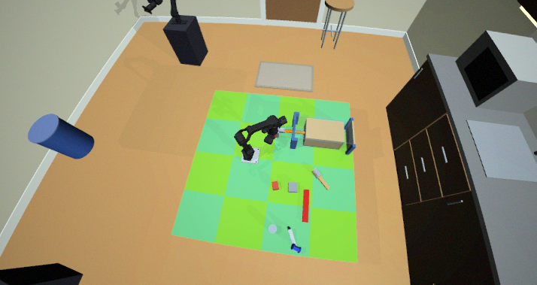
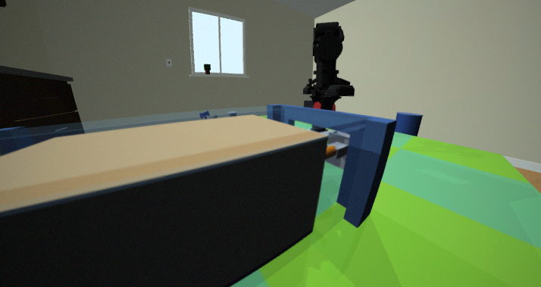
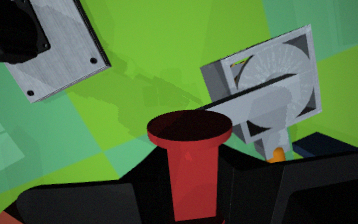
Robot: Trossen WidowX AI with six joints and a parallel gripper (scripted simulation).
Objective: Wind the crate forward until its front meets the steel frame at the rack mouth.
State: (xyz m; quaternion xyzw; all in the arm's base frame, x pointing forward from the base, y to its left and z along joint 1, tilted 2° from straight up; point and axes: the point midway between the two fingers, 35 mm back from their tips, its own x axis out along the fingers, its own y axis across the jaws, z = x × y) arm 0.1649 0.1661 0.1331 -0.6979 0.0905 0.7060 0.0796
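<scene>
The red-knobbed crank handle is 40 mm to the left of my gripper tip and 10 mm below it. Also, from my gripper tip: blue steel frame: 150 mm ahead, 110 mm to the left, 10 mm below; then grey winch: 90 mm to the left, 80 mm below, 20 mm behind; then red knob: 20 mm above.
</scene>
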